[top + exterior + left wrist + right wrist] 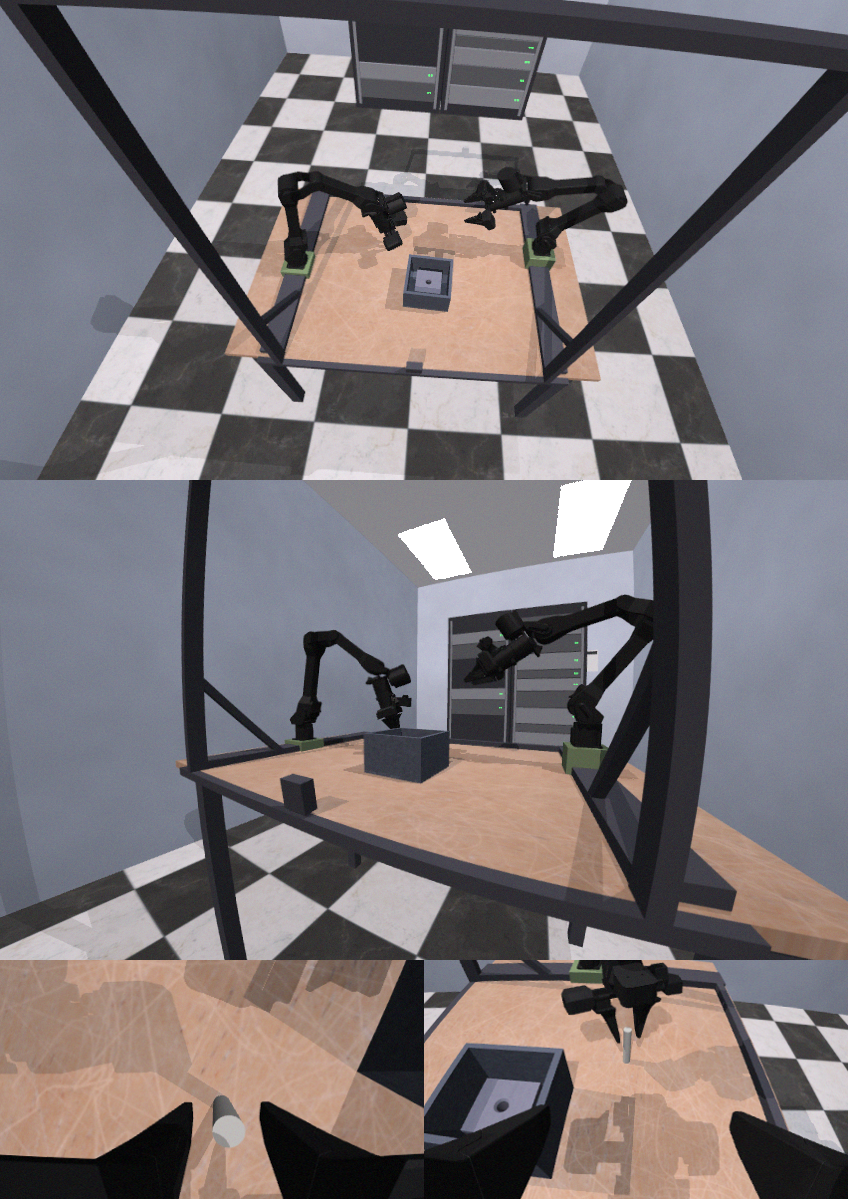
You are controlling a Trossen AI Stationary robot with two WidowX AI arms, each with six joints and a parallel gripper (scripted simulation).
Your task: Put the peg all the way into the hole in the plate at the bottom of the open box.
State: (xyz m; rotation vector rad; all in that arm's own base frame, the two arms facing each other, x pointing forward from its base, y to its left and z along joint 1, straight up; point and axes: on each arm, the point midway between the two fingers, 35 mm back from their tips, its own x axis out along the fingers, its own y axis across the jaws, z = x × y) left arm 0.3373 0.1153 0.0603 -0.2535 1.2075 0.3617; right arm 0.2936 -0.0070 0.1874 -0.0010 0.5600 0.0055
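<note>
Now: the white peg 10 mm to the right of my left hand and 50 mm below it. The rest, counted from my left hand: box (190 mm behind, 130 mm to the right, 70 mm below).
</note>
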